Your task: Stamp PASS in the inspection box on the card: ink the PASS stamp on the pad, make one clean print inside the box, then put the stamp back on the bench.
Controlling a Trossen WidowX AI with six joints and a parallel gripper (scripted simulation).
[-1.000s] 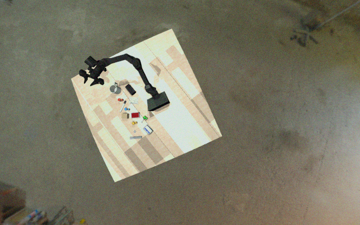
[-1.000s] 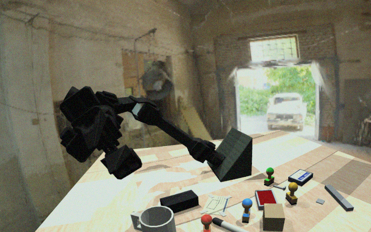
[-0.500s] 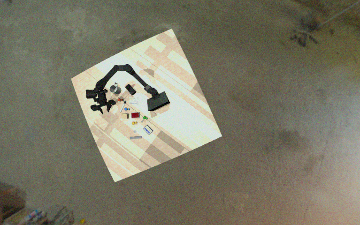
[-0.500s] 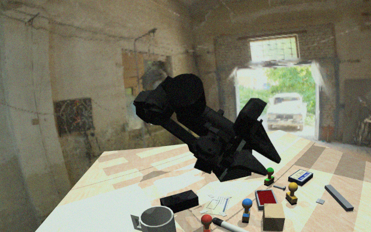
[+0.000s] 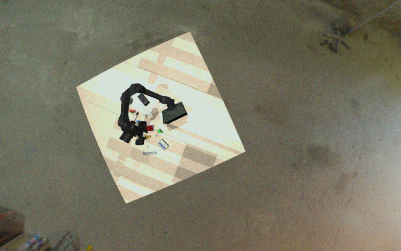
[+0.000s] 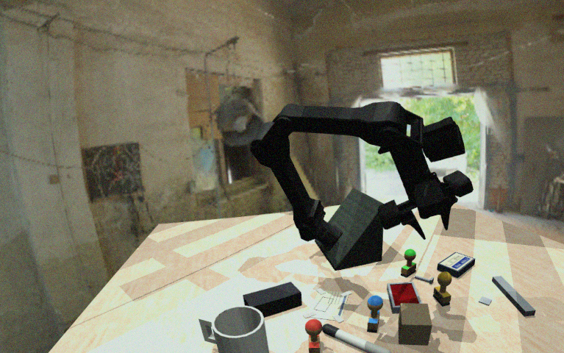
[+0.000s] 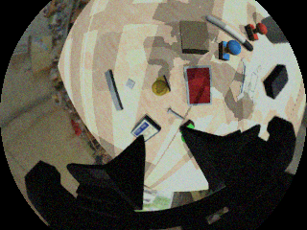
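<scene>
Right now the green-knobbed stamp is 12 cm below my gripper tip and 8 cm behind it. From my gripper tip the other things lie so: wooden block (11 cm to the right, 11 cm below, 10 cm ahead); then red ink pad (13 cm below, 7 cm to the right, 1 cm ahead); then yellow-knobbed stamp (12 cm below, 4 cm ahead).
</scene>
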